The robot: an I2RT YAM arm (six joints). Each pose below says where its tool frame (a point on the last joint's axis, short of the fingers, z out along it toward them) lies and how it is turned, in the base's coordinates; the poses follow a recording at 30 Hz.
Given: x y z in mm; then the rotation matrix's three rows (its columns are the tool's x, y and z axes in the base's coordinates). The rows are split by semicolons.
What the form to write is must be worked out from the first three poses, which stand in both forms.
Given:
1: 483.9, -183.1, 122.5; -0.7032, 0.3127, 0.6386; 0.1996, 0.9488, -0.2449; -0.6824, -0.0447, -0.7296
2: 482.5, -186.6, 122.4; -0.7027, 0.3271, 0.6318; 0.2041, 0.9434, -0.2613; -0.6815, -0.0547, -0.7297
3: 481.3, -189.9, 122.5; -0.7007, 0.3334, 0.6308; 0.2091, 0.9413, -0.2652; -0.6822, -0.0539, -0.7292
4: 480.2, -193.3, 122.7; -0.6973, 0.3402, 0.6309; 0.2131, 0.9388, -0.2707; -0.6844, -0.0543, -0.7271
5: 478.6, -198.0, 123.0; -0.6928, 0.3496, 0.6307; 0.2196, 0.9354, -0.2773; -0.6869, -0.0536, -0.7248
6: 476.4, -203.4, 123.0; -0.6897, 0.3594, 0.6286; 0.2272, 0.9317, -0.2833; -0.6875, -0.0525, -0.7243
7: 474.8, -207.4, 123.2; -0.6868, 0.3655, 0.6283; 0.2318, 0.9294, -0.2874; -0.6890, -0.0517, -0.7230
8: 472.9, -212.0, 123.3; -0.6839, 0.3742, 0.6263; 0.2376, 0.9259, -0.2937; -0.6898, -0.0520, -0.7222
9: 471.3, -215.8, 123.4; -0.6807, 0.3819, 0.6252; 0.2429, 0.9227, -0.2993; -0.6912, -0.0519, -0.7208
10: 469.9, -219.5, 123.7; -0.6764, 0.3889, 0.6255; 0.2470, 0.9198, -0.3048; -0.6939, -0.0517, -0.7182
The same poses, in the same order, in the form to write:
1: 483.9, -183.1, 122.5, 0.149, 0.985, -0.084, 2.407
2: 482.5, -186.6, 122.4, 0.155, 0.984, -0.092, 2.411
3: 481.3, -189.9, 122.5, 0.158, 0.983, -0.093, 2.410
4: 480.2, -193.3, 122.7, 0.162, 0.982, -0.095, 2.408
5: 478.6, -198.0, 123.0, 0.167, 0.981, -0.097, 2.406
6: 476.4, -203.4, 123.0, 0.172, 0.980, -0.098, 2.406
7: 474.8, -207.4, 123.2, 0.175, 0.979, -0.099, 2.404
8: 472.9, -212.0, 123.3, 0.180, 0.978, -0.102, 2.404
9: 471.3, -215.8, 123.4, 0.184, 0.978, -0.103, 2.403
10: 469.9, -219.5, 123.7, 0.187, 0.977, -0.105, 2.400
